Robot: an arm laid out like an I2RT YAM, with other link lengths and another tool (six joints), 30 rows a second.
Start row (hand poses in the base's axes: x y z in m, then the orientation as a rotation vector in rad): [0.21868 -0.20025 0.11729 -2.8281 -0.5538 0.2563]
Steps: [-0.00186 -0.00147 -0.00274 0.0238 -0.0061 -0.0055]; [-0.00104 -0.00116 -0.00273 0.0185 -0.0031 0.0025]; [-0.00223 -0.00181 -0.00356 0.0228 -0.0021 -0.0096]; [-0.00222 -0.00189 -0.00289 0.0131 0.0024 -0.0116]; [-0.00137 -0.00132 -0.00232 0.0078 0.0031 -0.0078]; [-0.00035 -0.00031 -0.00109 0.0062 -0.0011 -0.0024]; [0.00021 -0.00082 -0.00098 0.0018 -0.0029 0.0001]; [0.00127 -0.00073 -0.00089 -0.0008 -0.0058 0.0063]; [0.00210 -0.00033 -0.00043 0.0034 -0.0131 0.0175]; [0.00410 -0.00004 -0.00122 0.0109 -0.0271 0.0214]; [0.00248 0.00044 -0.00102 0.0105 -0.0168 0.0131]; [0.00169 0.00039 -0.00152 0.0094 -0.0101 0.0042]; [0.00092 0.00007 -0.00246 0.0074 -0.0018 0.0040]
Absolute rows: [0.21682 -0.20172 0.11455 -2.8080 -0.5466 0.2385]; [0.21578 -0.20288 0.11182 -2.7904 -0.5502 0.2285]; [0.21355 -0.20469 0.10826 -2.7709 -0.5364 0.2159]; [0.21133 -0.20658 0.10537 -2.7600 -0.5192 0.2123]; [0.20996 -0.20790 0.10305 -2.7532 -0.5073 0.2122]; [0.20961 -0.20821 0.10196 -2.7479 -0.5041 0.2082]; [0.20982 -0.20903 0.10098 -2.7468 -0.5050 0.2037]; [0.21109 -0.20976 0.10009 -2.7477 -0.5153 0.1976]; [0.21319 -0.21009 0.09966 -2.7437 -0.5428 0.1829]; [0.21729 -0.21013 0.09844 -2.7344 -0.5789 0.1477]; [0.21977 -0.20969 0.09742 -2.7246 -0.6006 0.1246]; [0.22146 -0.20930 0.09590 -2.7166 -0.6083 0.1088]; [0.22238 -0.20923 0.09344 -2.7087 -0.6135 0.1049]
